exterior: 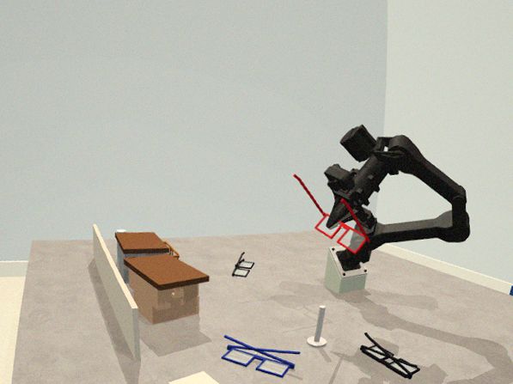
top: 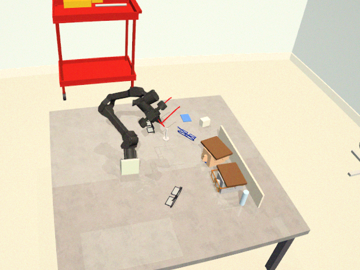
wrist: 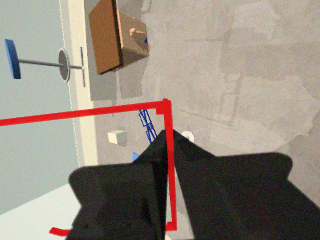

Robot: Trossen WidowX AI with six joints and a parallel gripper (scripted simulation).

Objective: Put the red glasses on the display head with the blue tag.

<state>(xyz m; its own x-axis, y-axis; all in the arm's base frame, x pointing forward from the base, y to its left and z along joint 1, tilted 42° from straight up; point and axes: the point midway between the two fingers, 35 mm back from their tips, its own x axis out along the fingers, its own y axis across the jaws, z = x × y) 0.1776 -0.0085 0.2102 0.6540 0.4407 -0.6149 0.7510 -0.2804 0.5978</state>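
Now: the skin-coloured display head 290 mm ahead of my gripper tip, 160 mm below it and 140 mm to the right of it. From my gripper tip the other things lie so: blue card 300 mm to the left, 260 mm ahead, 220 mm below; then cream cube 370 mm ahead, 210 mm to the left, 190 mm below; then white post 190 mm below, 100 mm to the left, 70 mm ahead.
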